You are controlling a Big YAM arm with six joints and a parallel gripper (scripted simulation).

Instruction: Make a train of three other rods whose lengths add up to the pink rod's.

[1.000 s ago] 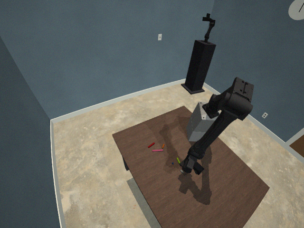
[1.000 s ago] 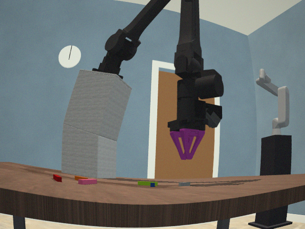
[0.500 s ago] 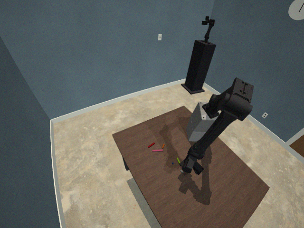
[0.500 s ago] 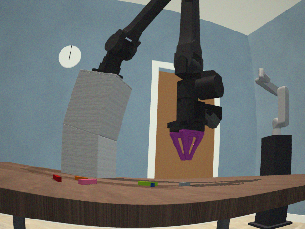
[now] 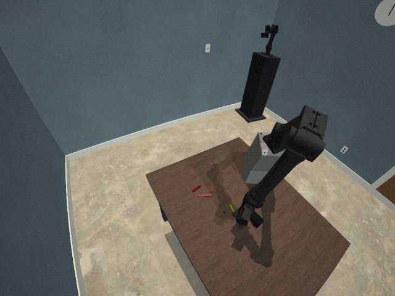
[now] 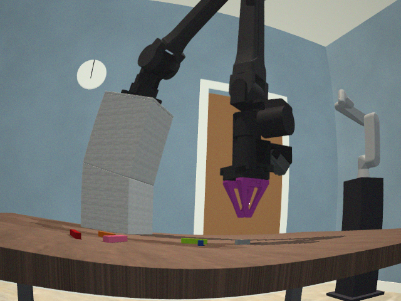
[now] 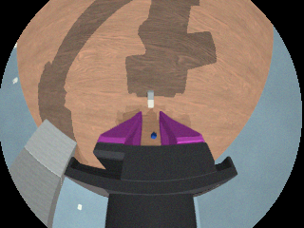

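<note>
Now: the grey rod 60 mm below my hand. Round my hand: lime rod 90 mm to the right, 60 mm below, 20 mm behind; blue rod 90 mm to the right, 60 mm below, 30 mm ahead; pink rod 240 mm to the right, 100 mm ahead, 60 mm below.
</note>
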